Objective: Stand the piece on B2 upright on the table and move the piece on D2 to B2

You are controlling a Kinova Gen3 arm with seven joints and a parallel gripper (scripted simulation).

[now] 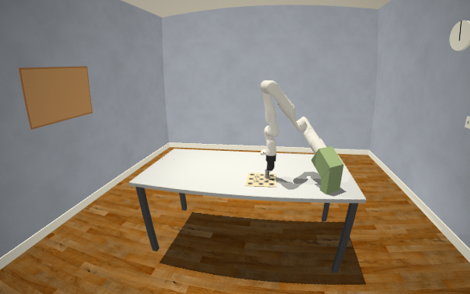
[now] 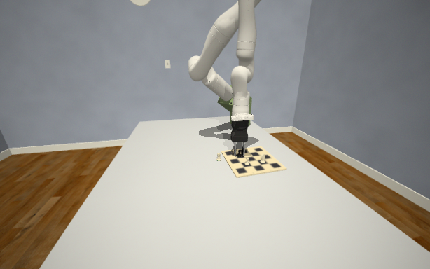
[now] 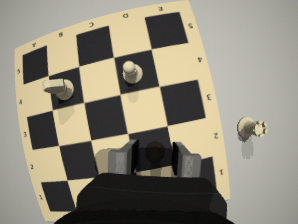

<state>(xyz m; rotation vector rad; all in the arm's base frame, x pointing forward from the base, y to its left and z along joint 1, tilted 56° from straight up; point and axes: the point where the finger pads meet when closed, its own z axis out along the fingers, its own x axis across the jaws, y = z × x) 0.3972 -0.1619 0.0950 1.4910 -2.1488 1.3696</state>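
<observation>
My hand is 10 mm above the black piece. From my hand the other things lie so: small chessboard 50 mm ahead, 30 mm to the left, 30 mm below; pale piece 90 mm to the right, 30 mm behind, 10 mm below.
</observation>
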